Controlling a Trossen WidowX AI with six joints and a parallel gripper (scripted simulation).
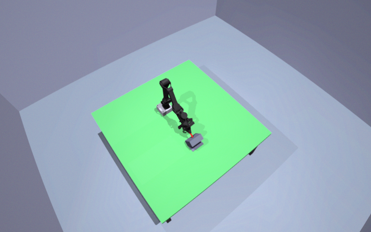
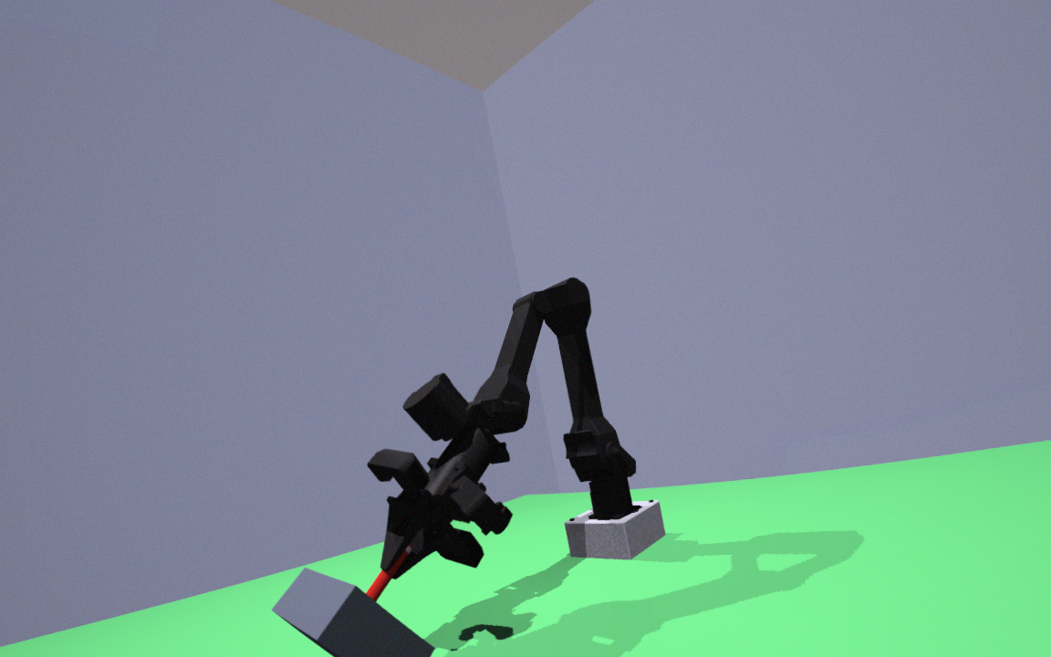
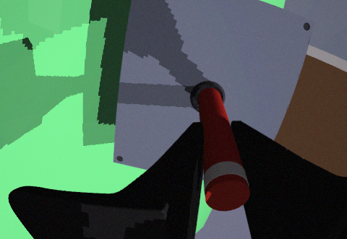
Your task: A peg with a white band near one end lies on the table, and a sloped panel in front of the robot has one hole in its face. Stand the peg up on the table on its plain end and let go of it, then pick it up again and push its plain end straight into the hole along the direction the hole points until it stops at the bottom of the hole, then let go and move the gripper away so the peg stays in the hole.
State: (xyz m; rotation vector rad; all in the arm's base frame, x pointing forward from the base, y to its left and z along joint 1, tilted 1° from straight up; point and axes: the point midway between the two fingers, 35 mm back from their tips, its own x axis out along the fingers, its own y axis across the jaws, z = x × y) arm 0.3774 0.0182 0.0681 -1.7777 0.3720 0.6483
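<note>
The grey sloped panel lies 5 cm ahead of my gripper tip and 4 cm below it. Round my gripper tip: red peg (1 cm behind, 1 cm above).
</note>
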